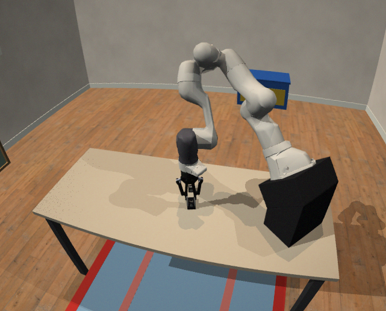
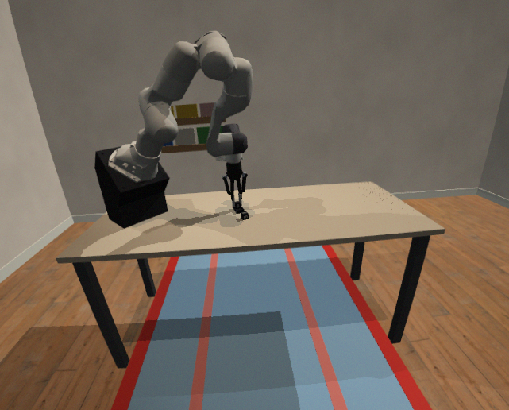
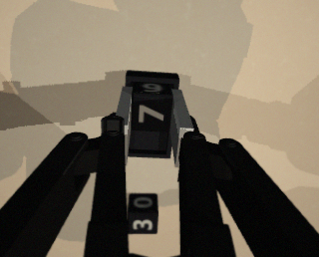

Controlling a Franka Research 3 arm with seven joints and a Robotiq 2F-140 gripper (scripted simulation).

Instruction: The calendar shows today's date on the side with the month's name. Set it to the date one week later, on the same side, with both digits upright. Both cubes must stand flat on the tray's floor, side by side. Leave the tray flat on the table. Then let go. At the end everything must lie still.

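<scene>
My gripper is now 2 cm to the left of the black tray and 4 cm above it.
</scene>
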